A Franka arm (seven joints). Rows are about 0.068 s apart.
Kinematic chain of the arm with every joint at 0, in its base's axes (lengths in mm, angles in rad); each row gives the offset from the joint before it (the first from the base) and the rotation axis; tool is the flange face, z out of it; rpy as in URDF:
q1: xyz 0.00 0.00 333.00 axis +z
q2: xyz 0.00 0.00 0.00 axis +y
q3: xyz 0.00 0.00 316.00 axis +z
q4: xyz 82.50 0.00 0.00 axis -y
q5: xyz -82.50 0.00 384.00 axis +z
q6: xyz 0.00 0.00 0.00 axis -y
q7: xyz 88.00 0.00 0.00 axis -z
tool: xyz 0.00 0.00 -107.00 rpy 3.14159 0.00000 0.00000
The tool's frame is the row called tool.
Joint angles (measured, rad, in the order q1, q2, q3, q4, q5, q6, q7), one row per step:
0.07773, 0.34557, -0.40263, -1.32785, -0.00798, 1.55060, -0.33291
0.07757, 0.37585, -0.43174, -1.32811, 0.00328, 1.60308, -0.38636
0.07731, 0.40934, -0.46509, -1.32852, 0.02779, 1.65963, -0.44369
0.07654, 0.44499, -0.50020, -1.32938, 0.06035, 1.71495, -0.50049
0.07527, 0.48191, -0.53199, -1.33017, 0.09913, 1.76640, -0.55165
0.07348, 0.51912, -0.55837, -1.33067, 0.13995, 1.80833, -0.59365
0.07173, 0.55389, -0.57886, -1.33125, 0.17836, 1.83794, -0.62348
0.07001, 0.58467, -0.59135, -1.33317, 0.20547, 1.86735, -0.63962
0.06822, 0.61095, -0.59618, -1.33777, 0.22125, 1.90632, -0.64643
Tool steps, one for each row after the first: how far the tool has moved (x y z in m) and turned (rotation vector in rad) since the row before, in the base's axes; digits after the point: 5 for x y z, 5 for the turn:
0.00745, -0.01477, -0.01243, -0.01136, -0.01735, 0.03191
0.00727, -0.01594, -0.01362, -0.00536, -0.02134, 0.03122
0.00627, -0.01664, -0.01471, -0.00283, -0.02070, 0.02703
0.00577, -0.01491, -0.01573, 0.00065, -0.01948, 0.02178
0.00499, -0.01233, -0.01691, 0.00448, -0.01344, 0.01443
0.00379, -0.00939, -0.01704, 0.00786, -0.00582, 0.00549
0.00376, -0.00652, -0.01614, 0.00146, -0.00494, 0.00018
0.00443, -0.00431, -0.01476, -0.00796, -0.01087, -0.00013

